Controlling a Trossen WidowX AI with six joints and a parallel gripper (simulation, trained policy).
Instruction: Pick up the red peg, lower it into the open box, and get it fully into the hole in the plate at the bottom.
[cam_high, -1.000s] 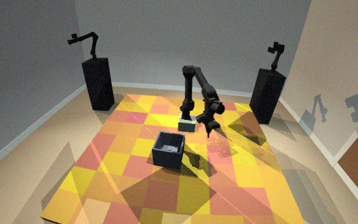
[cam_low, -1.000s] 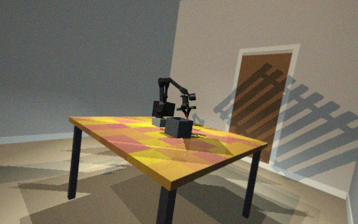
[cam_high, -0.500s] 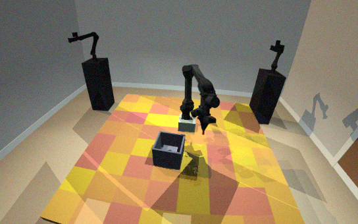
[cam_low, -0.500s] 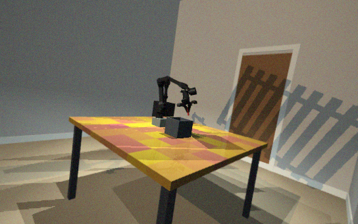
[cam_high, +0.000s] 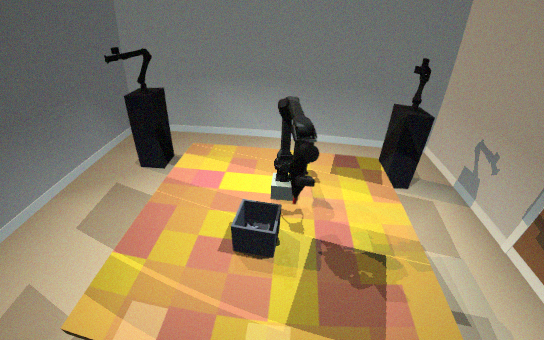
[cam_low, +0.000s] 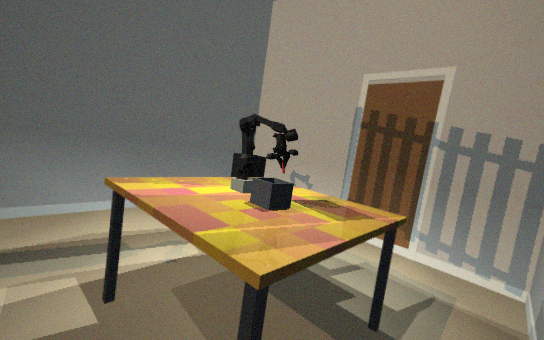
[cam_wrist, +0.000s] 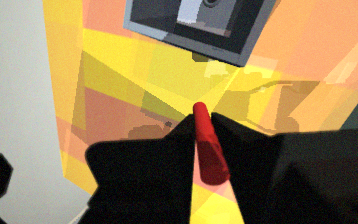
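My gripper tip is 5 cm short of the grey plate, 13 cm to the left of it and 15 cm above it. Round my gripper tip: red peg: 1 cm above.
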